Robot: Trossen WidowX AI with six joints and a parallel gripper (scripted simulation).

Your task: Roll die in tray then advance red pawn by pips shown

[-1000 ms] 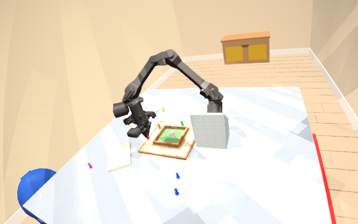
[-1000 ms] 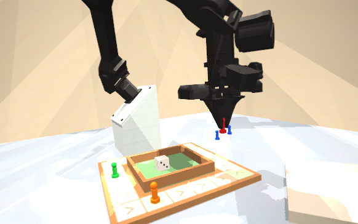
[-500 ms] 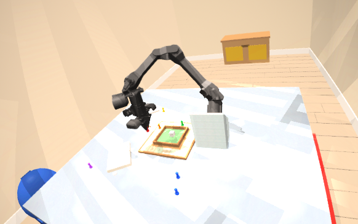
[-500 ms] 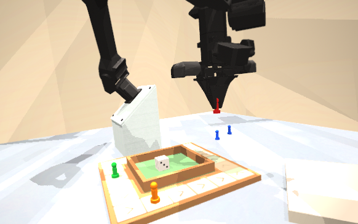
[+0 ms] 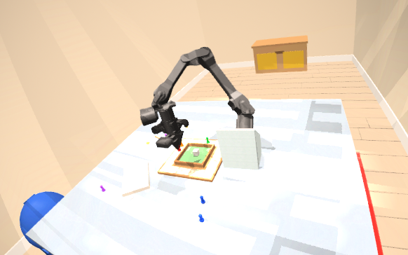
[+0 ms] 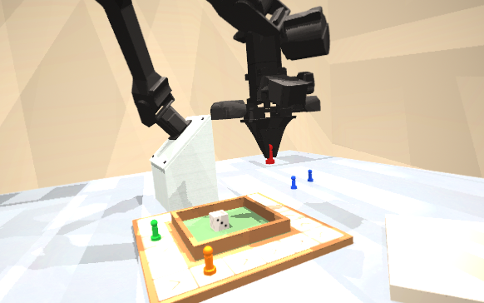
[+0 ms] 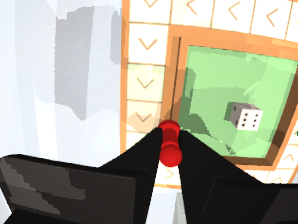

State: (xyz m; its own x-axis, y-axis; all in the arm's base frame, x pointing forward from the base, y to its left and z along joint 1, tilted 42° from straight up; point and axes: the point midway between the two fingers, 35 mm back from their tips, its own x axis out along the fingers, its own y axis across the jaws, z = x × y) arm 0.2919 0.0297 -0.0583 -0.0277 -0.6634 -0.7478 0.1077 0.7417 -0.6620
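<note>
Right now the white die is 100 mm to the right of my gripper tip, 100 mm below it and 30 mm behind it. From my gripper tip the other things lie so: green pawn 200 mm to the right, 100 mm below, 60 mm behind; red pawn 10 mm above; orange pawn 160 mm to the right, 100 mm below, 80 mm ahead.
</note>
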